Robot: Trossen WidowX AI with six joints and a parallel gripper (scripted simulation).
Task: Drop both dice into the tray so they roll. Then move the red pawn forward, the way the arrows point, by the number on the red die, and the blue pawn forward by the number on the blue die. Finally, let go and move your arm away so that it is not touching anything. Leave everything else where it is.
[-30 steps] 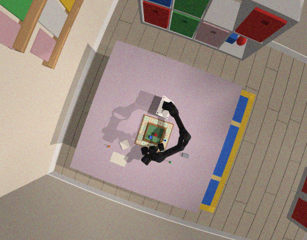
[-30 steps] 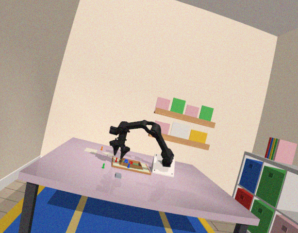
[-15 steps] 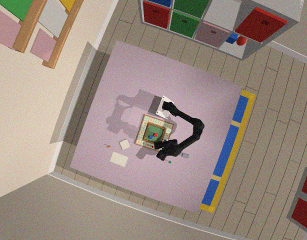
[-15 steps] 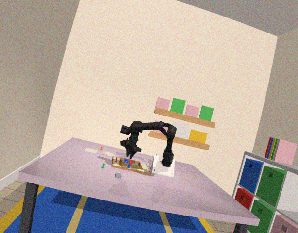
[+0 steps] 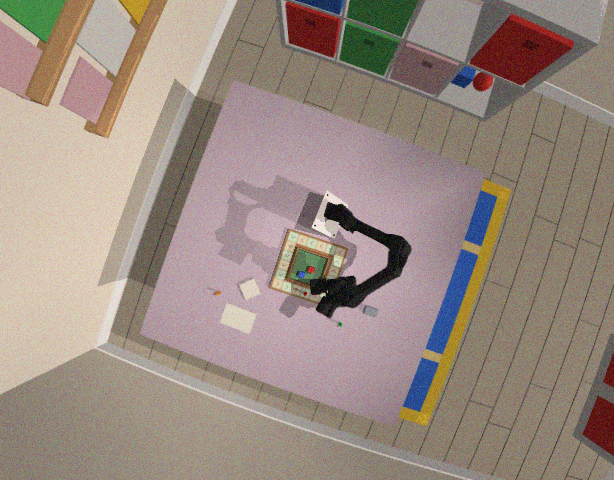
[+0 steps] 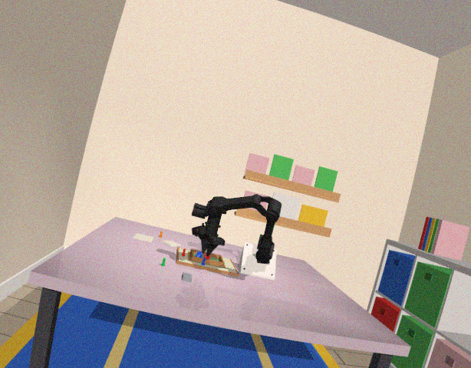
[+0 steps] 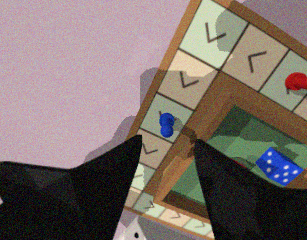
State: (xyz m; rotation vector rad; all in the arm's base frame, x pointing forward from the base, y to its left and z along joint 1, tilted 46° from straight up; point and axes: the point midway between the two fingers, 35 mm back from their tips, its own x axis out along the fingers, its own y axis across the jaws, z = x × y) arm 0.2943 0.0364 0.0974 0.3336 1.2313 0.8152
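Right now the blue pawn is 30 mm below my gripper tip. The rest, counted from my gripper tip: grey block (80 mm ahead, 220 mm to the left, 50 mm below); then green pawn (180 mm ahead, 110 mm to the left, 50 mm below); then red pawn (90 mm ahead, 90 mm to the right, 30 mm below).
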